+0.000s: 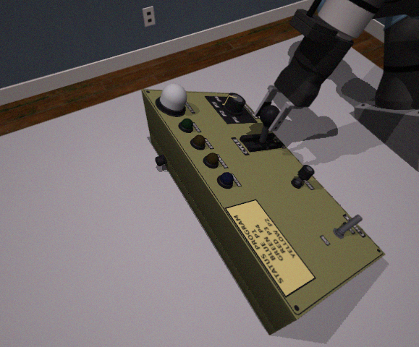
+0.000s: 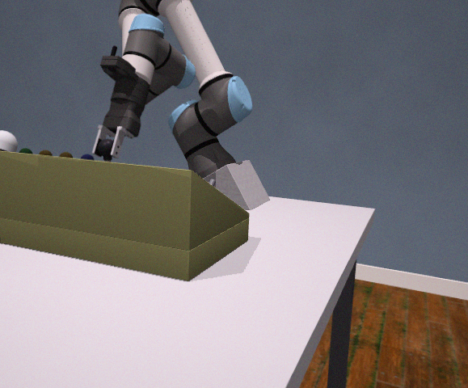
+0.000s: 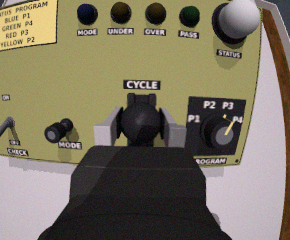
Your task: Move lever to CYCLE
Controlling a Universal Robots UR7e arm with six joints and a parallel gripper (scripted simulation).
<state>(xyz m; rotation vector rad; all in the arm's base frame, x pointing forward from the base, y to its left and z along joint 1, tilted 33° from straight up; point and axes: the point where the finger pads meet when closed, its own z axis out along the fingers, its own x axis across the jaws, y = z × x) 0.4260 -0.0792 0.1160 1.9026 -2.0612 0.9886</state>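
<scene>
My gripper is now 40 mm above the lever. From my hand the other things lie so: metal toggle 30 mm ahead, 240 mm to the left, 70 mm below; rotary selector 20 mm behind, 120 mm to the right, 60 mm below; olive console 50 mm ahead, 50 mm to the left, 80 mm below.
</scene>
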